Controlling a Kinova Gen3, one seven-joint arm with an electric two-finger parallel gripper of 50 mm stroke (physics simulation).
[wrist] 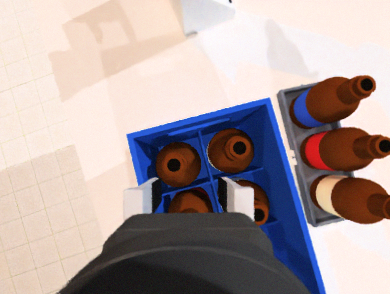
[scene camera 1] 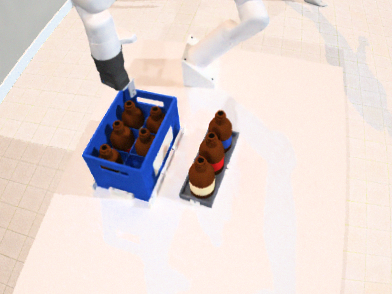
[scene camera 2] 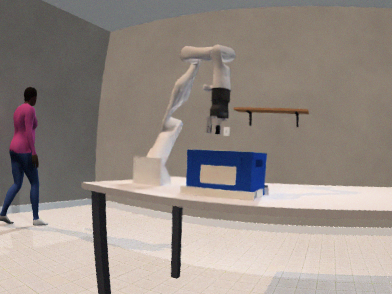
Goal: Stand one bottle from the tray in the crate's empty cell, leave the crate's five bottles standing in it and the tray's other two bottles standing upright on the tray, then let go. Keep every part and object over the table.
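Pixels of known places: gripper, fingertip midpoint: [wrist: 190, 189] [scene camera 1: 125, 91] [scene camera 2: 213, 133]; arm's base, link origin: [scene camera 1: 198, 58] [scene camera 2: 153, 166].
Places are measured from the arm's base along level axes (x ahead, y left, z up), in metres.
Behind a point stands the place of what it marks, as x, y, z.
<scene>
The blue crate [scene camera 1: 120, 180] {0.547, -0.117, 0.001} [scene camera 2: 251, 172] {0.535, -0.219, 0.013} [wrist: 287, 200] {0.418, -0.027, 0.066} holds five brown bottles, including one bottle [scene camera 1: 132, 116] {0.339, -0.139, 0.035} [wrist: 178, 165] {0.323, -0.144, 0.074} in a far corner. Its empty cell [scene camera 1: 133, 160] {0.457, -0.110, -0.028} is at the near end, on the tray side. The grey tray [scene camera 1: 207, 201] {0.524, 0.130, -0.085} [wrist: 306, 190] {0.457, 0.058, -0.063} beside the crate carries three upright bottles: blue-labelled [scene camera 1: 220, 127] {0.335, 0.135, 0.032} [wrist: 330, 102] {0.317, 0.106, 0.028}, red-labelled [scene camera 1: 211, 150] {0.421, 0.124, 0.032} [wrist: 340, 148] {0.389, 0.093, 0.026} and cream-labelled [scene camera 1: 201, 175] {0.506, 0.111, 0.031} [wrist: 355, 199] {0.468, 0.083, 0.026}. My gripper [scene camera 1: 131, 89] {0.348, -0.135, 0.156} [scene camera 2: 218, 128] {0.348, -0.135, 0.156} [wrist: 190, 189] {0.348, -0.135, 0.156} is open and empty, pointing down above the crate's far part. The crate hides the tray in scene camera 2.
The arm's white base [scene camera 1: 197, 75] {0.066, 0.009, -0.027} [scene camera 2: 150, 171] {0.011, -0.048, -0.024} stands on the table [scene camera 1: 290, 220] {0.545, 0.382, -0.089} [scene camera 2: 320, 197] {0.820, -0.063, -0.089} beyond the crate. A pale strip [scene camera 2: 220, 193] {0.420, -0.219, -0.073} runs along the crate's foot. A wall shelf [scene camera 2: 272, 110] and a person [scene camera 2: 24, 135] are in the background.
</scene>
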